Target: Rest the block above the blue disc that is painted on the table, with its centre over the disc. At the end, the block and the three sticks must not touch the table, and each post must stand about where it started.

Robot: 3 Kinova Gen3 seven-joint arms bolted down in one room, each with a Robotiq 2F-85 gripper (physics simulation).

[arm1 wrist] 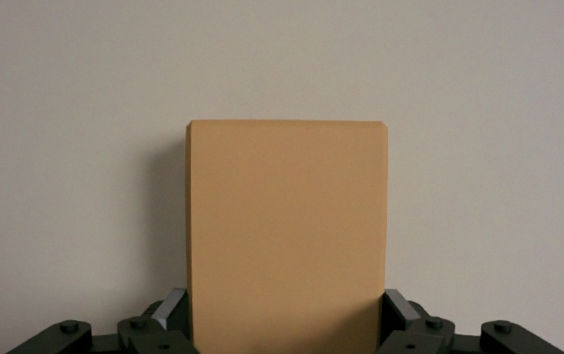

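Note:
The block [287,210], a plain tan-orange box-shaped piece with bevelled edges, fills the middle of the arm1 wrist view and runs out at the bottom edge. Its sides look nearly straight with the view. The arm1 gripper [285,320] is shut on it, with one dark finger against its left side and one against its right side. The block's lower end is hidden below the frame. The three sticks, the posts, the blue disc and the arm2 and arm3 grippers do not show in this view.
A plain pale grey surface [465,165] lies behind the block. A soft shadow falls on it just left of the block. Whether the block touches this surface cannot be told.

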